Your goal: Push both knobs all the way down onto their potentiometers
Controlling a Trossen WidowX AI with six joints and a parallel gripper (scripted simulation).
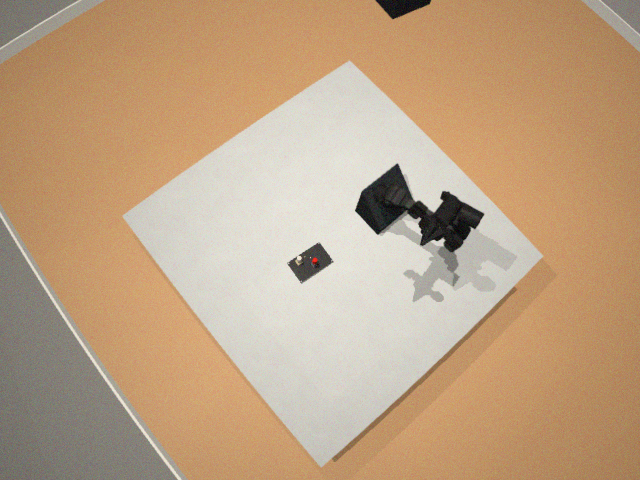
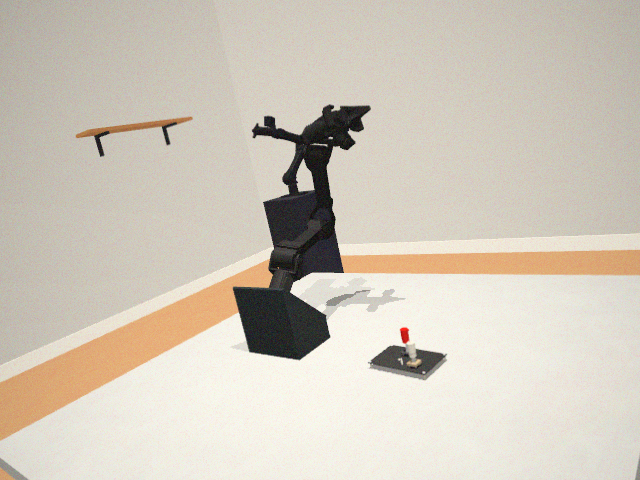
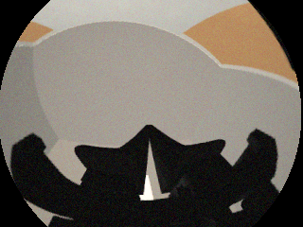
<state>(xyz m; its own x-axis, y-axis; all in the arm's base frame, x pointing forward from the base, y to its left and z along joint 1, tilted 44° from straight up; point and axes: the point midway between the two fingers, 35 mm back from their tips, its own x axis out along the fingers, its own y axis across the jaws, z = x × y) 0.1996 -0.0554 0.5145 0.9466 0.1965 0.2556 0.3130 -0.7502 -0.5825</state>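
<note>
My gripper tip is now 18 cm short of the red knob, 24 cm to the left of it and 54 cm above it. Also, from my gripper tip: white knob (23 cm ahead, 28 cm to the right, 55 cm below).
</note>
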